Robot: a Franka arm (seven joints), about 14 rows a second.
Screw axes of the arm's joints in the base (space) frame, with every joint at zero. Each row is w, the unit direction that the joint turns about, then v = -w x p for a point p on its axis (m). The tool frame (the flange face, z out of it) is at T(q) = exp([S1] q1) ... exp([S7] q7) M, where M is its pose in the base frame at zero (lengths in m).
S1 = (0, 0, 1, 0, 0, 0)
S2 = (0, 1, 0, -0.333, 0, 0)
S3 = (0, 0, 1, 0, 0, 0)
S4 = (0, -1, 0, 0.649, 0, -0.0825)
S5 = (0, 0, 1, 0, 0, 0)
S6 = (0, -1, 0, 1.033, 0, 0)
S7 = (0, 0, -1, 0, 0.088, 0)
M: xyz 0.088 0 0.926 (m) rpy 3.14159 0 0 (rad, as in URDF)
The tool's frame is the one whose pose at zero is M.
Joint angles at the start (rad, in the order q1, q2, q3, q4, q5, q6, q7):
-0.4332 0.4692 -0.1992 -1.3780 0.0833 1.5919 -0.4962
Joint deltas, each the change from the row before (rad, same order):
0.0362 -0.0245 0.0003 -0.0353 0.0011 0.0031 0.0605
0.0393 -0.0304 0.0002 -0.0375 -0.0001 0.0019 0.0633
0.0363 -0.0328 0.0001 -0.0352 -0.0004 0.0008 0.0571
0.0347 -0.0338 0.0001 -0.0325 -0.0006 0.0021 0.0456
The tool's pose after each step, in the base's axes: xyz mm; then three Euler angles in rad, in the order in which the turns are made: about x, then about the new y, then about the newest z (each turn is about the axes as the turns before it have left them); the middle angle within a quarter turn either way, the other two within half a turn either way. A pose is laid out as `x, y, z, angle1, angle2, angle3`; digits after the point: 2 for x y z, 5 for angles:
561.37, -344.80, 431.23, -2.99903, -0.21131, 0.18020
566.23, -319.69, 434.19, -2.99928, -0.21833, 0.20687
568.94, -296.29, 439.39, -3.00091, -0.22209, 0.22952
570.55, -274.06, 446.22, -3.00473, -0.22146, 0.24122

